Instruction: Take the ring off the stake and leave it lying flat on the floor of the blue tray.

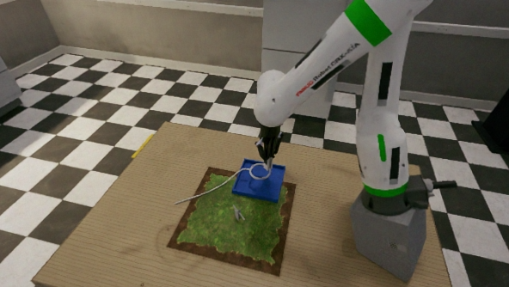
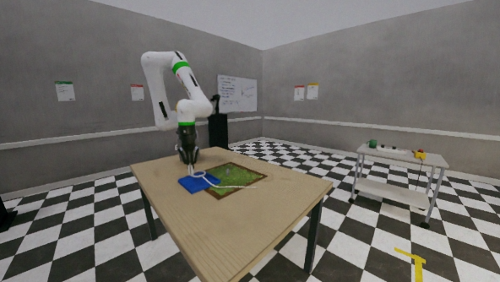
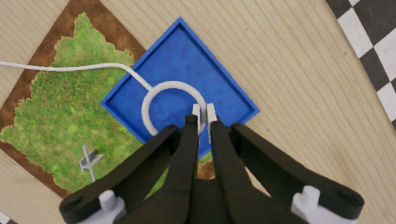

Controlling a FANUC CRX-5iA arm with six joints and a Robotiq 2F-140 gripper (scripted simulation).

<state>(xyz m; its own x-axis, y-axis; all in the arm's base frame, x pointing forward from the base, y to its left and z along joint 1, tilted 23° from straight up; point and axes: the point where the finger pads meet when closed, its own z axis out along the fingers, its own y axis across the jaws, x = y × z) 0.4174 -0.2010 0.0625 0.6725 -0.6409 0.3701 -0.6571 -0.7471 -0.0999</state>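
Right now the blue tray is 3 cm ahead of my hand, 3 cm to the left of it and 8 cm below it. From my hand the other things lie so: white stake: 8 cm ahead, 23 cm to the left, 7 cm below; green grass mat: 9 cm ahead, 20 cm to the left, 10 cm below.
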